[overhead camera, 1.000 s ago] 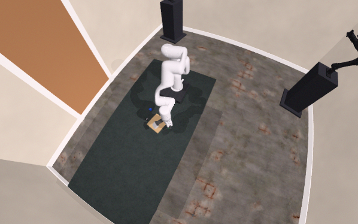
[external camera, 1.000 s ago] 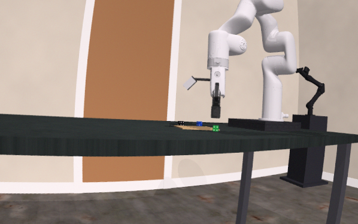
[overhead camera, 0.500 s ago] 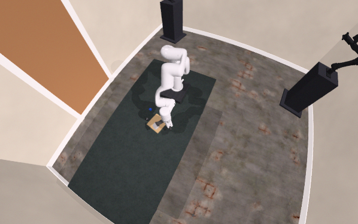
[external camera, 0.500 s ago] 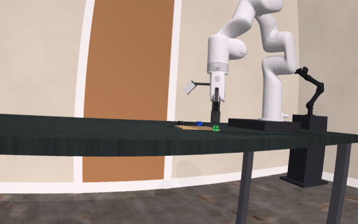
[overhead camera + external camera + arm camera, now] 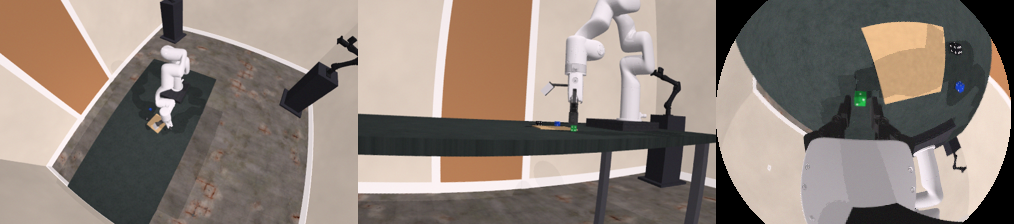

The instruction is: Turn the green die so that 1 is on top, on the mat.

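Right now my hand is 40 mm above the green die. Round my hand: tan mat: 110 mm to the right, 40 mm below, 30 mm ahead; then black die: 210 mm to the right, 60 mm ahead, 40 mm below; then blue die: 250 mm to the right, 40 mm below, 40 mm behind.
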